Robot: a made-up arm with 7 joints. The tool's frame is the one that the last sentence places. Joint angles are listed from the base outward.
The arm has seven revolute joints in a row. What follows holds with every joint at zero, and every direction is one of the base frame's. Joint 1 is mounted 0.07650 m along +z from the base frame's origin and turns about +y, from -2.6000 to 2.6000 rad. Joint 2 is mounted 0.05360 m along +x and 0.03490 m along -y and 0.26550 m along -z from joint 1 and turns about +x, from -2.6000 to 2.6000 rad. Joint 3 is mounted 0.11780 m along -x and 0.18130 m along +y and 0.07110 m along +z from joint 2 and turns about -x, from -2.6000 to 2.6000 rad. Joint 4 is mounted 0.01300 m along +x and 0.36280 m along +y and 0.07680 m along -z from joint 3 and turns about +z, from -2.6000 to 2.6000 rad. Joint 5 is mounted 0.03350 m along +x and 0.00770 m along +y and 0.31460 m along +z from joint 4 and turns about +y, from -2.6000 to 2.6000 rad. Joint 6 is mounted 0.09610 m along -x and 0.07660 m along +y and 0.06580 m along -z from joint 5 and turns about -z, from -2.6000 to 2.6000 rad. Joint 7 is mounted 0.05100 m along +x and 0.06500 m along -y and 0.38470 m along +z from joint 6 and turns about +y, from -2.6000 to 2.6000 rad. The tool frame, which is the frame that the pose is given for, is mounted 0.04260 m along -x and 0.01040 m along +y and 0.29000 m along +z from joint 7; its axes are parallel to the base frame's.
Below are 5 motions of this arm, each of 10 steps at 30 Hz.
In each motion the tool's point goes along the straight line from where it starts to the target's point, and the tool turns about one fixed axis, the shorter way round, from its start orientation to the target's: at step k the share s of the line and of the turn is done. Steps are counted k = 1, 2, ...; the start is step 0. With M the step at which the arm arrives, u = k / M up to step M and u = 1 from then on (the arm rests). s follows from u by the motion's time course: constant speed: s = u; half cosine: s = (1 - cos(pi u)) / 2; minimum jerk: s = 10 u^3 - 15 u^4 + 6 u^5.
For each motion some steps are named. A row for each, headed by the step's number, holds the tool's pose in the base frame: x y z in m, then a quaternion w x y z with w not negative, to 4 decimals.
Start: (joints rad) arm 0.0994 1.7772 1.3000 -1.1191 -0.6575 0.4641 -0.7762
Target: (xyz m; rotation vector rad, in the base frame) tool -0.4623 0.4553 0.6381 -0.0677 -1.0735 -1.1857
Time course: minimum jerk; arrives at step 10
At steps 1, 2, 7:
1: -0.0946 0.4116 0.7855 0.5882 -0.2552 -0.3540 -0.6809
2: -0.1129 0.4137 0.7781 0.5951 -0.2444 -0.3613 -0.6750
7: -0.4018 0.4481 0.6623 0.6832 -0.0682 -0.4634 -0.5603

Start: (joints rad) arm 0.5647 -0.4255 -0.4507 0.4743 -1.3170 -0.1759 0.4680
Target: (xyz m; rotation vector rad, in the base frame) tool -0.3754 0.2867 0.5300 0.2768 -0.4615 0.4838
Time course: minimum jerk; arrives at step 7
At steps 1, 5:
1: -0.3728 0.3178 0.5137 0.9507 0.1127 -0.1611 0.2398
5: -0.3750 0.2913 0.5276 0.9378 0.1321 -0.2162 0.2372

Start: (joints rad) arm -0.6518 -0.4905 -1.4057 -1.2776 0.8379 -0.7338 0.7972
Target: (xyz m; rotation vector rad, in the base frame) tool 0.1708 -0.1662 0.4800 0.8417 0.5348 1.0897
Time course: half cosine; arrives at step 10
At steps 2, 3, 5, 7, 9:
2: 0.2380 -0.2908 0.2522 0.6285 0.5851 0.3405 0.3830
3: 0.2298 -0.2755 0.2801 0.6448 0.5625 0.3299 0.3987
5: 0.2080 -0.2351 0.3541 0.6846 0.4996 0.3000 0.4380
7: 0.1861 -0.1946 0.4281 0.7188 0.4326 0.2677 0.4738
9: 0.1726 -0.1696 0.4738 0.7371 0.3895 0.2466 0.4940

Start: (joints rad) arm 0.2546 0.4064 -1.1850 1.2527 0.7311 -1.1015 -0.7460
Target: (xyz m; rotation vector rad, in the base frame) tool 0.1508 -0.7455 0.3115 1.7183 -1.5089 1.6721
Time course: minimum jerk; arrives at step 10
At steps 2, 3, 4, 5, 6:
2: 0.2322 -0.6140 0.4697 0.1717 0.6187 -0.4276 0.6363
3: 0.2231 -0.6287 0.4520 0.1698 0.6170 -0.4389 0.6308
4: 0.2098 -0.6502 0.4261 0.1669 0.6142 -0.4554 0.6225
5: 0.1940 -0.6757 0.3955 0.1635 0.6106 -0.4747 0.6124
6: 0.1782 -0.7012 0.3648 0.1600 0.6068 -0.4938 0.6020

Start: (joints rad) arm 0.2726 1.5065 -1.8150 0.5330 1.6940 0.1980 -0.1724
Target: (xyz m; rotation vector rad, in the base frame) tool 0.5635 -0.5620 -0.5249 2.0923 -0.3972 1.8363
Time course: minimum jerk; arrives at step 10
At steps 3, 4, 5, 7, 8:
3: 0.3661 -0.7199 -0.5454 0.2082 0.7984 -0.1587 0.5423
4: 0.4025 -0.6907 -0.5416 0.2003 0.7875 -0.1553 0.5618
5: 0.4456 -0.6563 -0.5371 0.1908 0.7740 -0.1512 0.5845
7: 0.5250 -0.5928 -0.5289 0.1729 0.7475 -0.1433 0.6251
8: 0.5498 -0.5729 -0.5263 0.1672 0.7388 -0.1408 0.6375

